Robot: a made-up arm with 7 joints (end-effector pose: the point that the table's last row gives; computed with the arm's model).
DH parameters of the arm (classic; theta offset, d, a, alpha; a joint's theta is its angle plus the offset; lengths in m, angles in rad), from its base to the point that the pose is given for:
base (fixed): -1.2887 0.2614 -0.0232 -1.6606
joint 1: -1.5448 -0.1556 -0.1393 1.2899
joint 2: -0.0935 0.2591 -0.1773 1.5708
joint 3: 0 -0.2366 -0.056 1.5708
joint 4: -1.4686 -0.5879 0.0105 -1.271
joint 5: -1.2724 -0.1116 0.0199 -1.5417
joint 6: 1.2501 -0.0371 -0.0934 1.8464
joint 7: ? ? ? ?
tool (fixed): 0.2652 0.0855 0 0
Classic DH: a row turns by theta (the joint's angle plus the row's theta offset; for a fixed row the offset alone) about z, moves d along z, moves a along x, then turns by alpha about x.
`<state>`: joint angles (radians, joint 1 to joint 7).
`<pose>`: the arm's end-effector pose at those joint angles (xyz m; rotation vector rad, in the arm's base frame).
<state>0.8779 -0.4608 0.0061 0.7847 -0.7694 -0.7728 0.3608</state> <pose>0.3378 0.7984 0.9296 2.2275 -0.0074 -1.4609</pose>
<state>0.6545 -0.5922 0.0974 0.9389 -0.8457 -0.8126 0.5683</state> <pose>0.3130 0.9639 0.7517 2.0304 -0.6856 -1.1945</pose>
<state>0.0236 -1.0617 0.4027 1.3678 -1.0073 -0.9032 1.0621</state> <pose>0.4204 1.0766 0.1999 1.2994 -2.1288 0.0558</pose>
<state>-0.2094 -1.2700 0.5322 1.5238 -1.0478 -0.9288 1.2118</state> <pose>0.4886 1.0248 0.0977 1.0116 -2.4860 0.6612</pose>
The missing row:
joint 7: -0.3584 -0.201 -0.1891 -0.2532
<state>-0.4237 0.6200 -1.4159 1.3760 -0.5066 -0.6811 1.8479</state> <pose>0.4380 0.6223 0.2710 0.9001 -1.5446 -0.9568</pose>
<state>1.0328 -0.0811 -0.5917 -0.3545 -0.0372 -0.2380 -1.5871</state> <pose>0.3548 0.5729 0.9231 0.2268 -2.7749 -0.0452</pose>
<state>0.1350 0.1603 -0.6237 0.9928 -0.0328 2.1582 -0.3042</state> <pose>0.3096 0.5443 0.2157 1.0318 1.8673 2.0362</pose>
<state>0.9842 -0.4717 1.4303 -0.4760 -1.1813 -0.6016 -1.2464</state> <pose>0.3503 0.5751 -0.1843 -0.6795 -0.1551 1.9489</pose>
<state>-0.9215 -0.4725 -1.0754 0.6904 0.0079 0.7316 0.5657</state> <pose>-0.2347 0.3773 0.0235 1.3811 0.9105 1.1569</pose>
